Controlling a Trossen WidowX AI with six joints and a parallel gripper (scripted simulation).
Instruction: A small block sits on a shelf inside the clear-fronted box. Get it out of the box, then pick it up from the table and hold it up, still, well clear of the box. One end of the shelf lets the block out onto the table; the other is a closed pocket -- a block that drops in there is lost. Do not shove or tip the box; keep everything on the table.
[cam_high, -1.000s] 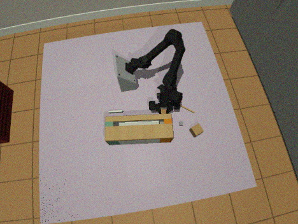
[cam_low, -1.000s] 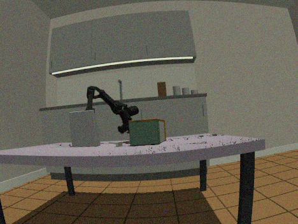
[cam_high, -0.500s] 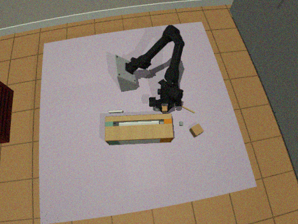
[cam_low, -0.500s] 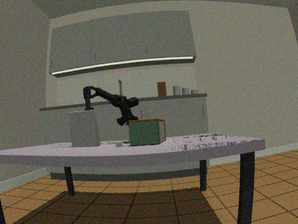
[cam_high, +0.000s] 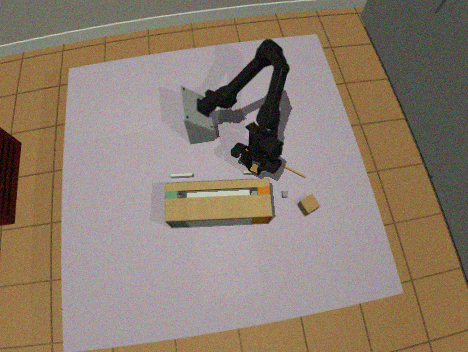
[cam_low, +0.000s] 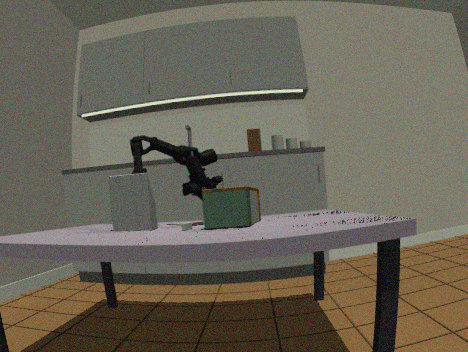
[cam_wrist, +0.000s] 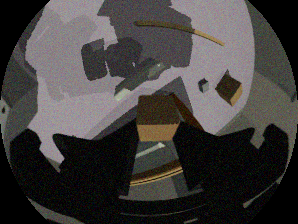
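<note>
My gripper tip is now 10 mm past the tan block, 10 mm to the right of it and 10 mm below it. Also, from my gripper tip: thin wooden stick (50 mm behind, 140 mm to the left, 80 mm below); box (80 mm ahead, 140 mm to the right, 20 mm below); grey piece (70 mm ahead, 120 mm to the left, 70 mm below).
</note>
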